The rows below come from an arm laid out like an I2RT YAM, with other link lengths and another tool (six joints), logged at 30 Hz.
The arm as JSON. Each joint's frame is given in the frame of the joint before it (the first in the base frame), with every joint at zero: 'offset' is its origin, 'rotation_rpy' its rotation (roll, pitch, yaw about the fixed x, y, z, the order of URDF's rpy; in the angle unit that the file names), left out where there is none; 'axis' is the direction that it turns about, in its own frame. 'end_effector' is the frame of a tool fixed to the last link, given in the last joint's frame.
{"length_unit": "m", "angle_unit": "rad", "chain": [
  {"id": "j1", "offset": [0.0, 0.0, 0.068], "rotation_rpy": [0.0, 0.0, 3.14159], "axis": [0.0, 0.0, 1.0]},
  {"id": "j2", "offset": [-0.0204, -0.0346, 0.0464], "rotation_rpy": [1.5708, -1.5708, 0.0], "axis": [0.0, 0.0, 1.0]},
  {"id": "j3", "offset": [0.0, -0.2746, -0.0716], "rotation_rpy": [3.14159, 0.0, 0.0], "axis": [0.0, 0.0, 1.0]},
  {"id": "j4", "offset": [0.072, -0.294, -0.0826], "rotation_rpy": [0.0, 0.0, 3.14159], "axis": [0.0, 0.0, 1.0]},
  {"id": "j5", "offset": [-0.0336, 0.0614, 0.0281], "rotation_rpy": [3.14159, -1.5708, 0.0], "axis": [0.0, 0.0, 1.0]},
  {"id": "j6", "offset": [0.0, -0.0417, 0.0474], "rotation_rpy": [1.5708, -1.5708, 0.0], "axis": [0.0, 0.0, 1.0]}
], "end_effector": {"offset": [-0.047, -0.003, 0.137], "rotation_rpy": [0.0, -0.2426, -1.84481]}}
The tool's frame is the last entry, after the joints.
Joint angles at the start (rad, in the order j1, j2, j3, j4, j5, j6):
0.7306 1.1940 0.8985 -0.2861 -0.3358 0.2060
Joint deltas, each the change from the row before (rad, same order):
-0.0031 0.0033 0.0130 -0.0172 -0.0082 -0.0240
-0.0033 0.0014 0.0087 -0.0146 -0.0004 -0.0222
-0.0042 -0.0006 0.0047 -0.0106 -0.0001 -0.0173
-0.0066 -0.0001 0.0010 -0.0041 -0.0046 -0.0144
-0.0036 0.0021 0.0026 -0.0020 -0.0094 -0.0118
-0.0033 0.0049 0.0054 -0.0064 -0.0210 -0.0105
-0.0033 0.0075 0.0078 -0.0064 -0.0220 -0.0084
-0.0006 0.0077 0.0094 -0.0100 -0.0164 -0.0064
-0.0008 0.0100 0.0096 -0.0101 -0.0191 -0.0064
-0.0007 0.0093 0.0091 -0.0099 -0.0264 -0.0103
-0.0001 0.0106 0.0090 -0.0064 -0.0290 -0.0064
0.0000 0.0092 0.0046 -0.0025 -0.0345 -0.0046
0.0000 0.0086 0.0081 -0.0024 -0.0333 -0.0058
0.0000 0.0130 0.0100 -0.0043 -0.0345 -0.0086
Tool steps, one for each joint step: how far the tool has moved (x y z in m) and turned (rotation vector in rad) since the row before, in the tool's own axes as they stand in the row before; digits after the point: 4 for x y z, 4 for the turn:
-0.0015 -0.0020 -0.0005 -0.0106 -0.0061 -0.0179
-0.0001 -0.0009 -0.0010 -0.0106 0.0017 -0.0159
0.0005 -0.0002 -0.0013 -0.0076 0.0028 -0.0118
0.0011 0.0002 -0.0010 -0.0040 0.0006 -0.0092
-0.0005 -0.0006 0.0001 -0.0020 -0.0065 -0.0092
-0.0023 -0.0005 0.0012 -0.0033 -0.0188 -0.0060
-0.0020 -0.0010 0.0015 -0.0025 -0.0199 -0.0038
-0.0021 -0.0008 0.0017 -0.0050 -0.0170 -0.0016
-0.0021 -0.0003 0.0024 -0.0060 -0.0199 -0.0002
-0.0036 -0.0007 0.0026 -0.0050 -0.0271 -0.0045
-0.0037 -0.0012 0.0030 -0.0017 -0.0298 -0.0023
-0.0045 -0.0005 0.0035 0.0008 -0.0350 -0.0014
-0.0046 -0.0023 0.0026 0.0035 -0.0331 -0.0053
-0.0041 -0.0018 0.0035 0.0004 -0.0350 -0.0049

